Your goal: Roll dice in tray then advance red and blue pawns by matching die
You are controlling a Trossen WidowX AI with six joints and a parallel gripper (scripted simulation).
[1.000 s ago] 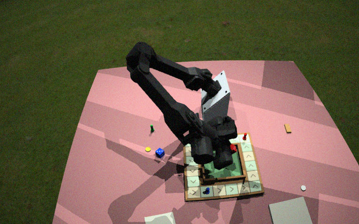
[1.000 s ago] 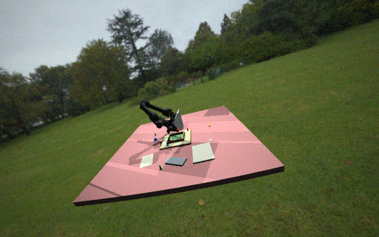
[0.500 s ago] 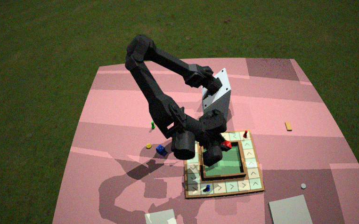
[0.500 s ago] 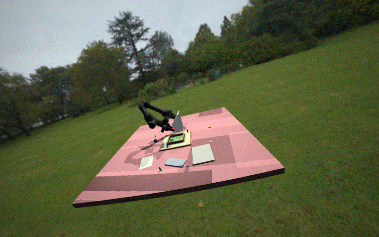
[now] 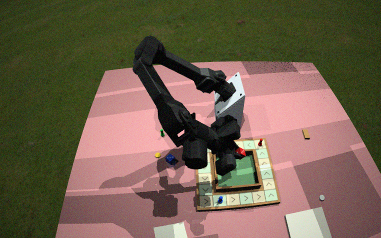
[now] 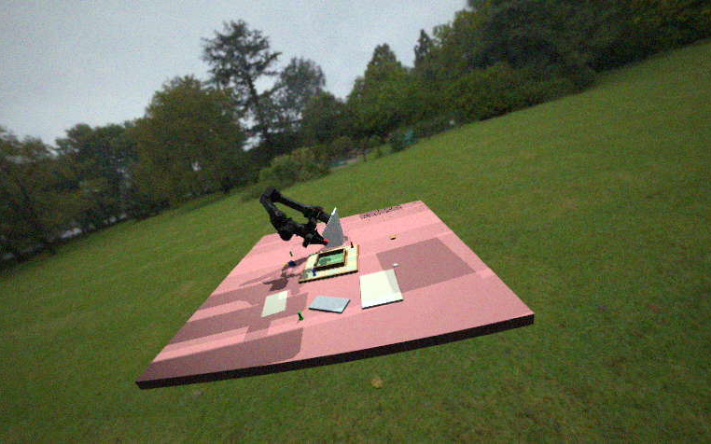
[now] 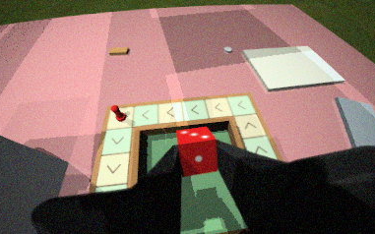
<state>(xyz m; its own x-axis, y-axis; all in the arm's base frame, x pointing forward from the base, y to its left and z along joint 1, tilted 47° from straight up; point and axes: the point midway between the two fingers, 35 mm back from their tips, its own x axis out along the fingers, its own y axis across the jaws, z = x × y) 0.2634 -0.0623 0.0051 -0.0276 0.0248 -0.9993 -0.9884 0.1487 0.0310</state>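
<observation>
My gripper tip is 12 cm past the yellow disc, 28 cm to the left of it and 12 cm above it. Round my gripper tip: blue pawn: 11 cm ahead, 8 cm to the right, 9 cm below; then green sunken tray: 11 cm below; then red pawn: 10 cm behind, 12 cm to the left, 9 cm below.
</observation>
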